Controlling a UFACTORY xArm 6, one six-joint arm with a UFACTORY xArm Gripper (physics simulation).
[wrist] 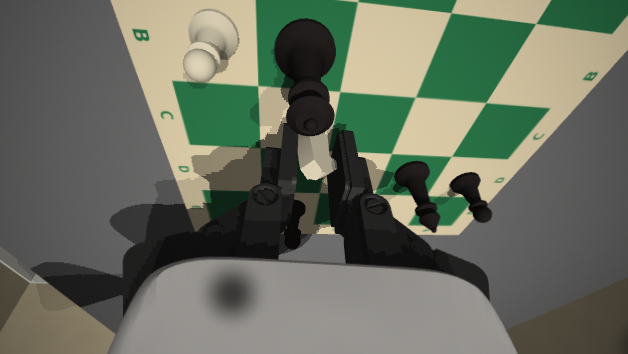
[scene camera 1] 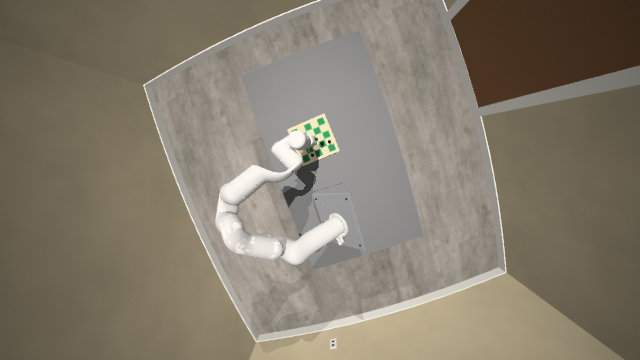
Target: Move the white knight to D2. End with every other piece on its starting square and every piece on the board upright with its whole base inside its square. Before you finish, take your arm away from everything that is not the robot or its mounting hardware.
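Places are measured from the arm's base along level axes (x ahead, y left, z up), in metres.
Pixels of known places: gripper, between the fingertips: (wrist: 313,149); arm's base, origin of its link: (scene camera 1: 338,224).
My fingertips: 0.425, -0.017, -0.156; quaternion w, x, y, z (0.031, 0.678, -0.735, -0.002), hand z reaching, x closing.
For each thing: its top centre in the pictures, then the offset to it from my fingertips, as dx, dy, dz. Level surfaces: height alone.
- white knight, centre of its top: (wrist: 318,177) +0.011, +0.001, +0.030
- tall black piece, centre of its top: (wrist: 311,129) +0.047, +0.007, +0.043
- cream board, centre of its top: (wrist: 368,126) (scene camera 1: 313,140) +0.008, -0.029, -0.010
- white pawn, centre of its top: (wrist: 196,73) +0.051, +0.043, +0.022
- black bishop, centre of its top: (wrist: 435,232) -0.027, -0.065, +0.034
- black pawn, centre of its top: (wrist: 486,221) -0.035, -0.105, +0.022
- grey table, height of its surface: dz -0.016
The white knight (wrist: 315,162) stands between the black fingers of my gripper (wrist: 313,149) (scene camera 1: 313,142), which are closed against its sides in the wrist view. Its lower part is hidden behind a tall black piece (wrist: 306,55), so I cannot tell whether its base touches the green and cream board (wrist: 372,60) (scene camera 1: 327,128). The tall black piece is upright on a green square in row B, with its head just above the fingertips. A white pawn (wrist: 207,42) stands beside it in row B. In the scene view the knight is not clear.
A black bishop (wrist: 419,192) and a black pawn (wrist: 472,195) stand right of the fingers. Another black piece (wrist: 294,225) shows partly behind the left finger. The board lies on a grey table (scene camera 1: 345,80). The arm (scene camera 1: 250,180) reaches in from the base plate (scene camera 1: 334,202).
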